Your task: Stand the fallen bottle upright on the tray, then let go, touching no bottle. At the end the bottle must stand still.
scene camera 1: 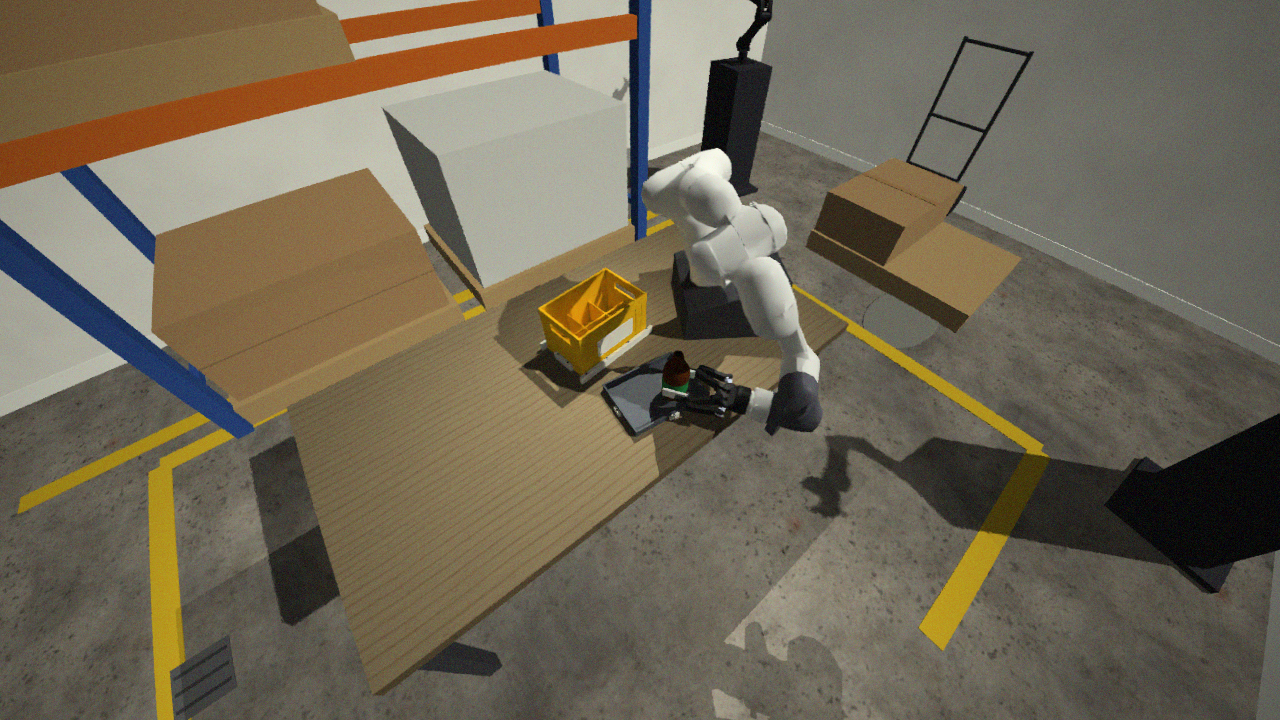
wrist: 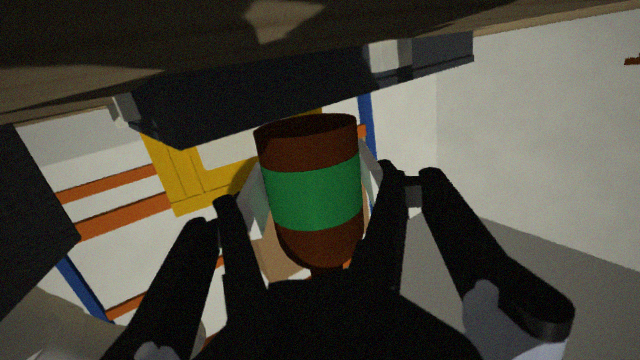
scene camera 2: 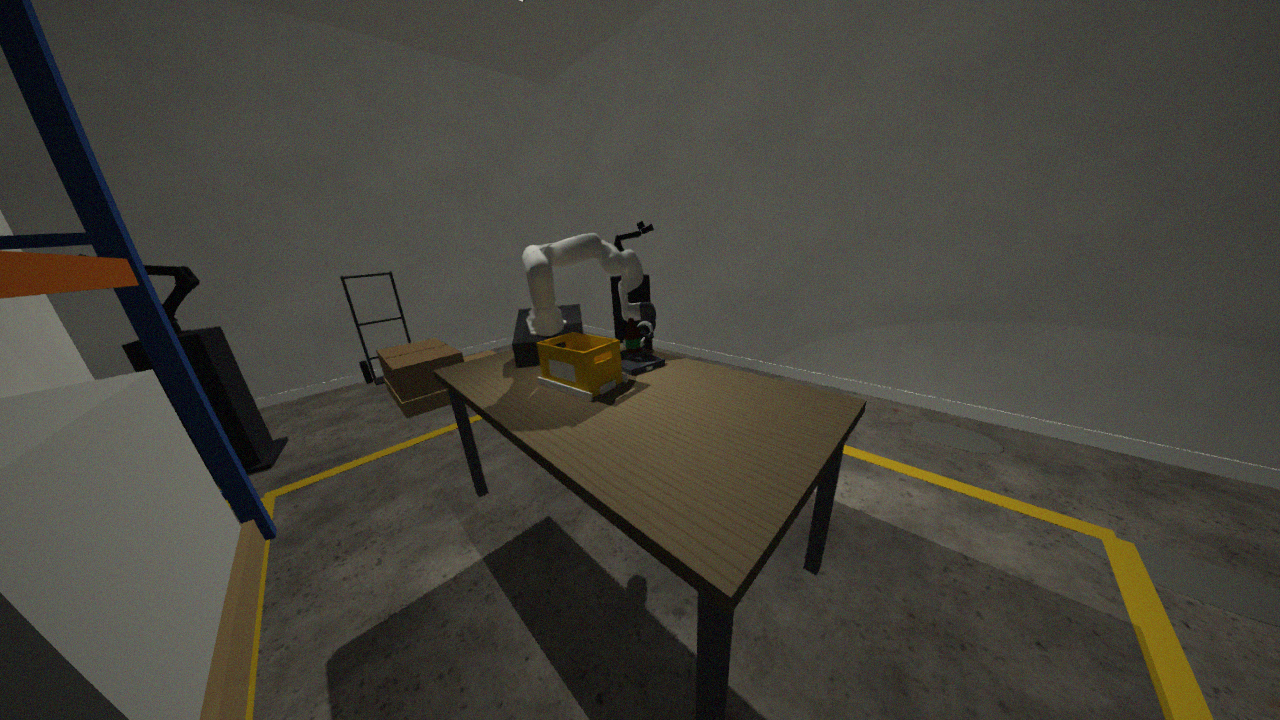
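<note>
The brown bottle [scene camera 1: 675, 373] [scene camera 2: 632, 342] [wrist: 315, 195] with a green label is upright or nearly so, neck up, over the dark grey tray [scene camera 1: 626, 399] [scene camera 2: 646, 362] [wrist: 250, 102]. My gripper [scene camera 1: 683, 388] [wrist: 312, 166] is shut on the bottle, with one pale finger pad on each side of its labelled body. In the wrist view the picture is turned over: the bottle's base points up toward the tray, and its neck is mostly hidden behind the gripper's body. I cannot tell whether the base touches the tray. No other bottle can be made out.
A yellow crate [scene camera 1: 570, 346] [scene camera 2: 590, 368] [wrist: 175, 187] with inner dividers stands beside the tray, on the wooden table [scene camera 1: 465, 465] [scene camera 2: 707, 429]. My arm's dark base block [scene camera 1: 707, 313] stands behind the tray. A tall shelf rack [scene camera 1: 638, 116] stands past the table's far side.
</note>
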